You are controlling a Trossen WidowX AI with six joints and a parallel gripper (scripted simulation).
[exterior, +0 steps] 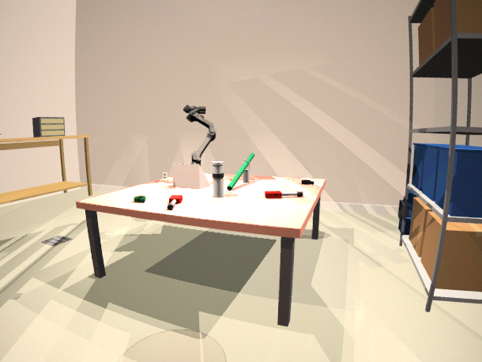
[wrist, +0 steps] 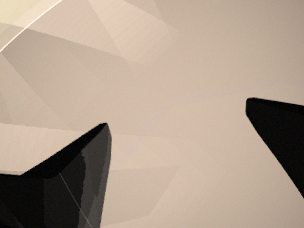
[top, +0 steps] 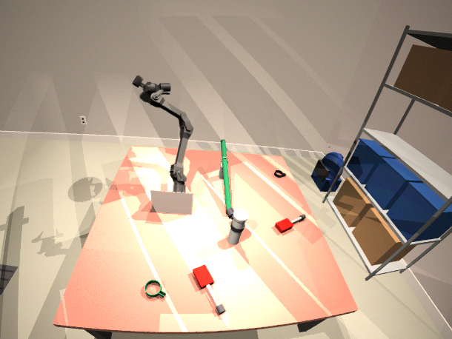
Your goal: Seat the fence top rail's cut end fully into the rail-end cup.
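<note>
Now: the dark brace band 54 cm ahead of my gripper tip, 71 cm to the right of it and 40 cm below it.
</note>
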